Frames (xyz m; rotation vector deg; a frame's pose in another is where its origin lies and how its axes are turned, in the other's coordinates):
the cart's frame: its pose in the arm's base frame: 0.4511 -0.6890 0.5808 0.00 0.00 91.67
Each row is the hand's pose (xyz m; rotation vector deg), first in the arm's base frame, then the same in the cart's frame.
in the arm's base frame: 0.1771 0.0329 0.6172 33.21 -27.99 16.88
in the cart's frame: 0.7296 0.2528 0.0364 3.26 -46.17 -70.19
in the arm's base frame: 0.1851 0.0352 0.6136 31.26 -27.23 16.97
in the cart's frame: 0.7316 0.2448 0.0328 2.39 -44.13 -70.51
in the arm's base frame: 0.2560 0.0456 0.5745 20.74 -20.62 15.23
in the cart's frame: 0.7400 0.1736 -0.0063 -0.37 -31.37 -74.35
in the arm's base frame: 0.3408 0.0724 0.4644 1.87 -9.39 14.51
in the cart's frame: 0.7643 0.0881 -0.1164 -5.85 -8.49 -76.94
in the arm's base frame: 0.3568 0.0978 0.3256 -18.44 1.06 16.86
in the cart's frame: 0.7892 0.0713 -0.2552 -12.93 14.94 -73.98
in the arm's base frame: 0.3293 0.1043 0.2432 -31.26 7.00 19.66
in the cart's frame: 0.7965 0.0986 -0.3376 -17.78 28.97 -69.53
